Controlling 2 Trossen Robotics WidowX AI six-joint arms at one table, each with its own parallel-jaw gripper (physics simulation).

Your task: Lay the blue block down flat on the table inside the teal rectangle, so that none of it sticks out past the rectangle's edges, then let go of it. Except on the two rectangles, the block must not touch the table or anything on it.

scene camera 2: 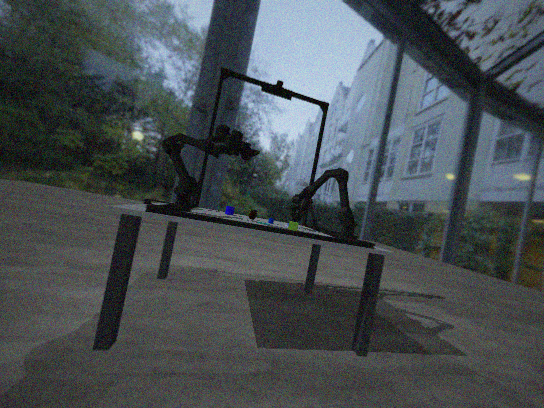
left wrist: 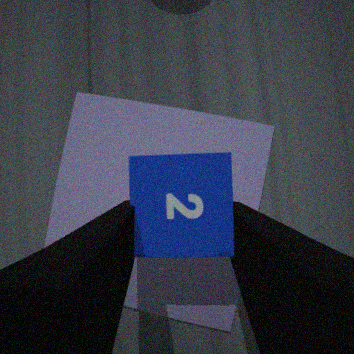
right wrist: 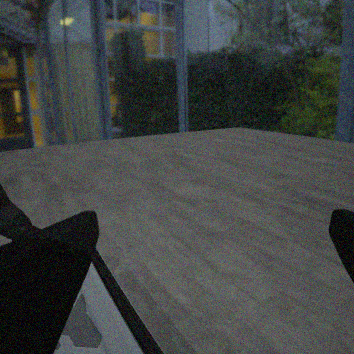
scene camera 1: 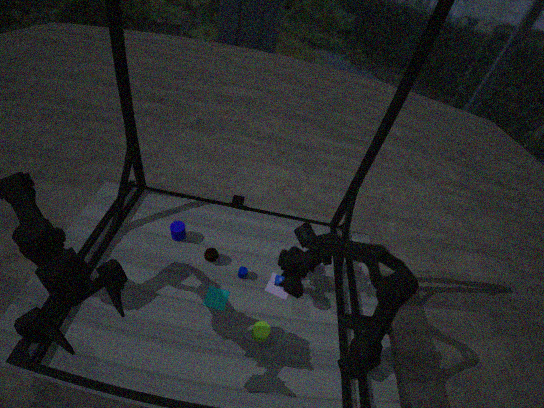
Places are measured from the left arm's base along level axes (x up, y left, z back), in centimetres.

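Pixels of known places: left gripper, fingertip midpoint: (left wrist: 181, 212) (scene camera 1: 280, 281); right gripper, fingertip midpoint: (scene camera 2: 255, 148) (right wrist: 214, 222) (scene camera 1: 98, 334); left arm's base, link origin: (scene camera 2: 346, 237) (scene camera 1: 352, 367); right arm's base, link origin: (scene camera 2: 181, 206).
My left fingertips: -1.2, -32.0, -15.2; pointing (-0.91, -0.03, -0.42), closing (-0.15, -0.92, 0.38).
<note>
Ahead of a thing's pixels: the offset from my left fingertips to its middle, as dx, dy, dz. "pt": to the spot under its first point.
The blue block {+0.3, -0.2, -0.3} (scene camera 1: 279, 280) (left wrist: 182, 175), a flat-faced block marked with a 2, is at the pale lavender rectangle {pt -0.6, +3.2, -2.1} (scene camera 1: 276, 291) (left wrist: 110, 130). My left gripper (scene camera 1: 283, 282) (left wrist: 181, 212) is shut on it, one dark finger against each side. Whether the block rests on the lavender rectangle or is slightly above it, I cannot tell. The teal rectangle {pt -0.6, +3.7, -22.1} (scene camera 1: 217, 298) lies bare on the table, left of the lavender one in scene camera 1. My right gripper (scene camera 1: 98, 334) (scene camera 2: 252, 154) (right wrist: 214, 222) is open and empty, raised over the table's left side.
A small blue object {+0.8, -4.3, -12.9} (scene camera 1: 243, 272) (scene camera 2: 270, 220) stands between the two rectangles, slightly farther back. A lime round object {+1.5, +16.7, -10.4} (scene camera 1: 261, 331) (scene camera 2: 293, 226) is in front. A dark ball {+1.8, -11.6, -23.2} (scene camera 1: 211, 254) (scene camera 2: 253, 214) and a dark blue cylinder {+2.0, -22.6, -35.1} (scene camera 1: 178, 231) (scene camera 2: 229, 210) are farther back left. Black frame posts edge the table.
</note>
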